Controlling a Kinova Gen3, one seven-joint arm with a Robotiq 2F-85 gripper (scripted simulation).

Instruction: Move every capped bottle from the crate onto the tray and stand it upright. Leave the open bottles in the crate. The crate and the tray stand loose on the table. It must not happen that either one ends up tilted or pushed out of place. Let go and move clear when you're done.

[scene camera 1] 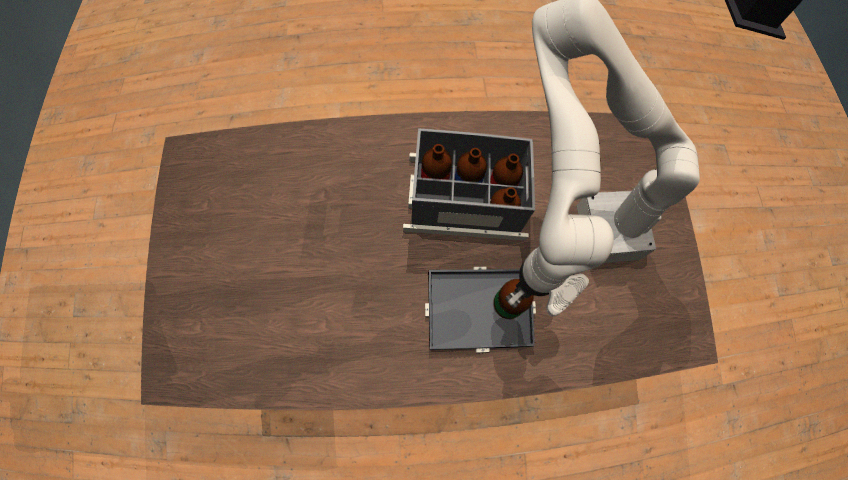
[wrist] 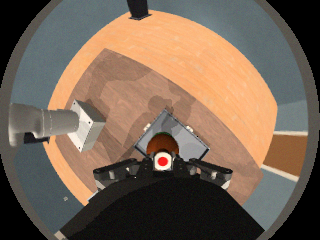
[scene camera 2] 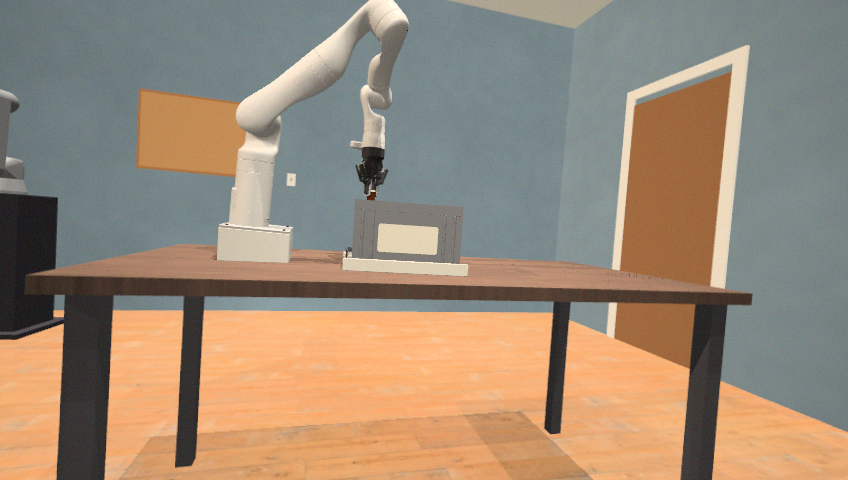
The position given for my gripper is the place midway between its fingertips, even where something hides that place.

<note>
I see my gripper [scene camera 2: 370, 196], a grey tray [scene camera 1: 462, 315] and a crate [scene camera 1: 431, 212].
The grey tray shows as well in the wrist view [wrist: 190, 146]. The crate is seen too in scene camera 2 [scene camera 2: 383, 230]. My gripper shows as well in the wrist view [wrist: 162, 156].
</note>
